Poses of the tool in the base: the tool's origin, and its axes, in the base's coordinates. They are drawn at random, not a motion.
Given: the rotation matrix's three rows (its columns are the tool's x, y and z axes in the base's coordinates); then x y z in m. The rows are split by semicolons.
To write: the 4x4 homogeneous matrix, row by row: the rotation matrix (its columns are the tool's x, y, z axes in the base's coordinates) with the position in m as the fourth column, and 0 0 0 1 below. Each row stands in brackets. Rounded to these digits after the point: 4 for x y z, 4 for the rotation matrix.
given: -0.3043 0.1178 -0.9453; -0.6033 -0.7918 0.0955; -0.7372 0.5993 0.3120; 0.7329 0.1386 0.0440
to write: [[-0.3043 0.1178 -0.9453 0.7329], [-0.6033 -0.7918 0.0955 0.1386], [-0.7372 0.5993 0.3120 0.0440], [0 0 0 1]]
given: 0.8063 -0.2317 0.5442; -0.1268 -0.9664 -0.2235; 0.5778 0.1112 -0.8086; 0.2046 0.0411 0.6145
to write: [[0.8063 -0.2317 0.5442 0.2046], [-0.1268 -0.9664 -0.2235 0.0411], [0.5778 0.1112 -0.8086 0.6145], [0 0 0 1]]
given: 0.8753 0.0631 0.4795; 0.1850 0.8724 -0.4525; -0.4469 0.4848 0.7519; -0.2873 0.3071 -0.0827
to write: [[0.8753 0.0631 0.4795 -0.2873], [0.1850 0.8724 -0.4525 0.3071], [-0.4469 0.4848 0.7519 -0.0827], [0 0 0 1]]
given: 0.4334 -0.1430 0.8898; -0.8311 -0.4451 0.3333; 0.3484 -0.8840 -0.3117; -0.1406 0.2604 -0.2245
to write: [[0.4334 -0.1430 0.8898 -0.1406], [-0.8311 -0.4451 0.3333 0.2604], [0.3484 -0.8840 -0.3117 -0.2245], [0 0 0 1]]
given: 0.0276 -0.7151 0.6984; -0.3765 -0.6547 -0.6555; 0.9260 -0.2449 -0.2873; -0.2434 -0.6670 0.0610
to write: [[0.0276 -0.7151 0.6984 -0.2434], [-0.3765 -0.6547 -0.6555 -0.6670], [0.9260 -0.2449 -0.2873 0.0610], [0 0 0 1]]
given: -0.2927 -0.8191 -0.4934; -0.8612 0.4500 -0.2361; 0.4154 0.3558 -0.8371; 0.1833 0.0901 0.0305
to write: [[-0.2927 -0.8191 -0.4934 0.1833], [-0.8612 0.4500 -0.2361 0.0901], [0.4154 0.3558 -0.8371 0.0305], [0 0 0 1]]
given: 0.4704 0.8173 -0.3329; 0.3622 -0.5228 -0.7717; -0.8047 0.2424 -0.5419; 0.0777 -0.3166 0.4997
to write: [[0.4704 0.8173 -0.3329 0.0777], [0.3622 -0.5228 -0.7717 -0.3166], [-0.8047 0.2424 -0.5419 0.4997], [0 0 0 1]]
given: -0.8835 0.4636 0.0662; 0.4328 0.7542 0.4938; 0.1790 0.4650 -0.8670; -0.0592 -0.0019 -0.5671
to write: [[-0.8835 0.4636 0.0662 -0.0592], [0.4328 0.7542 0.4938 -0.0019], [0.1790 0.4650 -0.8670 -0.5671], [0 0 0 1]]
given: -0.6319 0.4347 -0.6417; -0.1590 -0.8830 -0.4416; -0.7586 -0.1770 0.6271; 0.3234 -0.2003 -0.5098
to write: [[-0.6319 0.4347 -0.6417 0.3234], [-0.1590 -0.8830 -0.4416 -0.2003], [-0.7586 -0.1770 0.6271 -0.5098], [0 0 0 1]]
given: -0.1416 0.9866 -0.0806; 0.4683 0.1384 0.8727; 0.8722 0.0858 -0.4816; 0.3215 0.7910 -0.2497
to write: [[-0.1416 0.9866 -0.0806 0.3215], [0.4683 0.1384 0.8727 0.7910], [0.8722 0.0858 -0.4816 -0.2497], [0 0 0 1]]
